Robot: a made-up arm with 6 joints.
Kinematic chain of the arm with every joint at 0, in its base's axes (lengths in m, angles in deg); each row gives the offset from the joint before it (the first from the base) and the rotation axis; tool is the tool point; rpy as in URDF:
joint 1: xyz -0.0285 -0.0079 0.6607 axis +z
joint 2: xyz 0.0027 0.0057 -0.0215 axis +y
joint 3: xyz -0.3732 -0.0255 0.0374 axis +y
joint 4: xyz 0.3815 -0.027 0.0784 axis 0.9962 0 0.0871
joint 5: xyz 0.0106 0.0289 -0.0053 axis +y
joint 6: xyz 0.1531 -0.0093 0.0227 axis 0.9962 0 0.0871
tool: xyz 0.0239 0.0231 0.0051 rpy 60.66 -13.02 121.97
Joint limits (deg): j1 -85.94..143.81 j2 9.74..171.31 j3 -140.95..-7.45 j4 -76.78..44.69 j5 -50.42..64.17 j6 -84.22..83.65
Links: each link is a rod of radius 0.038 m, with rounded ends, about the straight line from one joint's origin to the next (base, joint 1, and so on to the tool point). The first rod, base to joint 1, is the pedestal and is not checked.
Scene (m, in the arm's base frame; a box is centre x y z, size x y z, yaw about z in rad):
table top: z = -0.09
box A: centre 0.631 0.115 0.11 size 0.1 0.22 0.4 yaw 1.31
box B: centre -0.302 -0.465 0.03 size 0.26 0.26 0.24 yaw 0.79
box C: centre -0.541 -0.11 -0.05 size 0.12 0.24 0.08 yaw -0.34
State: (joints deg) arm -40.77 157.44 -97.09 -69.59 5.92 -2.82
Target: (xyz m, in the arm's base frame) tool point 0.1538 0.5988 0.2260
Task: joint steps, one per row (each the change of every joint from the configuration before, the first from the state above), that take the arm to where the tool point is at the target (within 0.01 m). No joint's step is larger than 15 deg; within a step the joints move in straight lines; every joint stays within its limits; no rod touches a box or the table.
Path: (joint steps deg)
1: 12.89 -6.42 4.64 -0.54 -3.65 0.38
2: 12.89 -6.43 4.64 -0.54 -3.64 0.39
3: 12.89 -6.42 4.64 -0.54 -3.65 0.38
4: 12.89 -6.43 4.65 -0.54 -3.65 0.38
5: 14.90 7.48 -3.27 0.96 -2.92 0.43
6: 14.89 7.48 -3.27 0.96 -2.93 0.42
7: 14.90 7.49 -3.26 0.95 -2.92 0.43
8: 14.90 7.48 -3.27 0.96 -2.93 0.43

